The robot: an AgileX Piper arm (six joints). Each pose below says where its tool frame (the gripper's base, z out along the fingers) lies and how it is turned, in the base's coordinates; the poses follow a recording.
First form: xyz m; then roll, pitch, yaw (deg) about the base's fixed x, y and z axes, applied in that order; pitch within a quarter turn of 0, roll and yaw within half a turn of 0.
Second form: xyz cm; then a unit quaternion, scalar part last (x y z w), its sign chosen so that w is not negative. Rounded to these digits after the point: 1 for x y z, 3 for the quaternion.
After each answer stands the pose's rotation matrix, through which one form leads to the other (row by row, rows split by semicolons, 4 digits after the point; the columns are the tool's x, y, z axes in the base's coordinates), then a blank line. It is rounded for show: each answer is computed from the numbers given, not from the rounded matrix.
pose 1, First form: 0.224 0.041 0.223 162.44 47.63 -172.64
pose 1, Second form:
22.4 4.1 22.3 -0.120 0.898 0.165 0.389
-0.6684 -0.3432 0.6599; -0.0863 0.9170 0.3895; -0.7388 0.2033 -0.6425

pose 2, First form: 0.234 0.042 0.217 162.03 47.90 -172.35
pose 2, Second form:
23.4 4.2 21.7 -0.123 0.896 0.169 0.391
-0.6645 -0.3535 0.6584; -0.0892 0.9123 0.3997; -0.7420 0.2068 -0.6377

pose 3, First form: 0.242 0.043 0.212 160.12 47.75 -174.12
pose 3, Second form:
24.2 4.3 21.2 -0.116 0.896 0.178 0.390
-0.6688 -0.3467 0.6576; -0.0689 0.9097 0.4096; -0.7402 0.2286 -0.6323

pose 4, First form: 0.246 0.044 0.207 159.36 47.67 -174.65
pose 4, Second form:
24.6 4.4 20.7 -0.114 0.896 0.182 0.389
-0.6705 -0.3467 0.6559; -0.0628 0.9074 0.4155; -0.7393 0.2374 -0.6302

